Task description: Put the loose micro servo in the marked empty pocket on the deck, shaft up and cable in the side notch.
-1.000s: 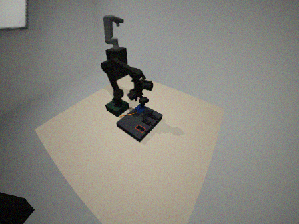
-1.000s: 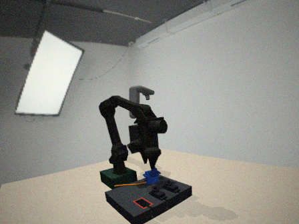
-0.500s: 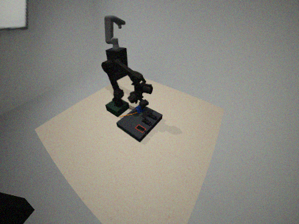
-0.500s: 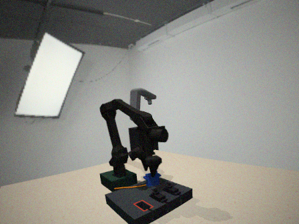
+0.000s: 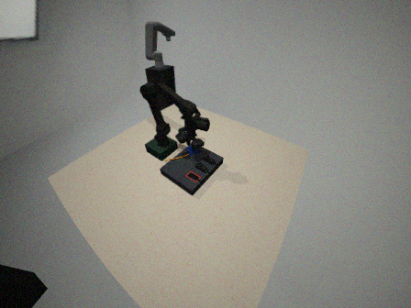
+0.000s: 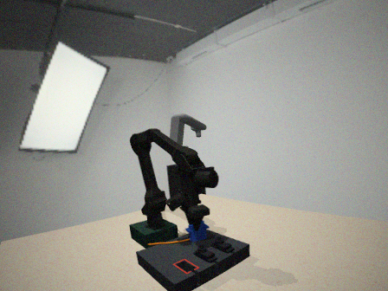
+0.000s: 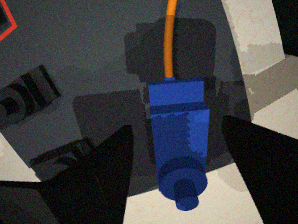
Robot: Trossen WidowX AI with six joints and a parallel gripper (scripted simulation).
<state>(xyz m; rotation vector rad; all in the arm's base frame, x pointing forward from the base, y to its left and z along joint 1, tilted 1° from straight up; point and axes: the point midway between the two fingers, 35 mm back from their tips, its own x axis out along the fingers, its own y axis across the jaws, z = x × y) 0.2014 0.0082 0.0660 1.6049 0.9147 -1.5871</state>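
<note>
My gripper tip is now 60 mm to the left of the dark deck and 70 mm above it.
</note>
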